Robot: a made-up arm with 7 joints. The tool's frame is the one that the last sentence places.
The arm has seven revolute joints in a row. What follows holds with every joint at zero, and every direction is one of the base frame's. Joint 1 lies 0.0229 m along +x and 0.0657 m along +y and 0.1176 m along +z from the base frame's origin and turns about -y. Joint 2 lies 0.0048 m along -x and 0.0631 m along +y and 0.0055 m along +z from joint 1 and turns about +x. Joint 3 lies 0.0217 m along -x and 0.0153 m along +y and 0.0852 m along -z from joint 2 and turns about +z. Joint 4 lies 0.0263 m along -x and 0.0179 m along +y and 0.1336 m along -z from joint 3 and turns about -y. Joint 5 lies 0.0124 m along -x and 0.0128 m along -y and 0.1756 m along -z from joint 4 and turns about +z. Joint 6 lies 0.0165 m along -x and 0.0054 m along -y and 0.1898 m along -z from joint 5 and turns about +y. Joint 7 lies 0.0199 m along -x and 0.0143 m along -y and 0.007 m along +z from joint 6 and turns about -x. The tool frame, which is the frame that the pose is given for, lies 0.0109 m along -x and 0.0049 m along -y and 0.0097 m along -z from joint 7; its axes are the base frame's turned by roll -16.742, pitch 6.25 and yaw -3.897 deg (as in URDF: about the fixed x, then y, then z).
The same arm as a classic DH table. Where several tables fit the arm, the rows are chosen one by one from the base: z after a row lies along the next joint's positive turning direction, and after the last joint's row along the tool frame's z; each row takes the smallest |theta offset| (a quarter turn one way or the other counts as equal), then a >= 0, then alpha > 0; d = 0 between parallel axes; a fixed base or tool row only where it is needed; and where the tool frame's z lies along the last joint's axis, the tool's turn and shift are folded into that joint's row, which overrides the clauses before.
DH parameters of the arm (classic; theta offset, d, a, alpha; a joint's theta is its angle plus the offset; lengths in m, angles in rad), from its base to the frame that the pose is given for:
base (fixed): 0.0000 0.1176 0.0229 1.5708
joint 1: 1.5708 -0.1288 0.0055 1.5708
joint 2: -1.5708 -0.0265 0.0153 -1.5708
joint 3: 1.5708 -0.2188 0.0263 -1.5708
joint 4: 0.0000 -0.0051 0.0124 1.5708
joint 5: 0.0000 -0.3654 0.0165 1.5708
joint 6: 1.5708 -0.0197 0.0070 1.5708
joint 7: -1.2844 0.0295 0.0020 -1.6947
tool (fixed): 1.5367 -0.0108 0.0000 0.0000

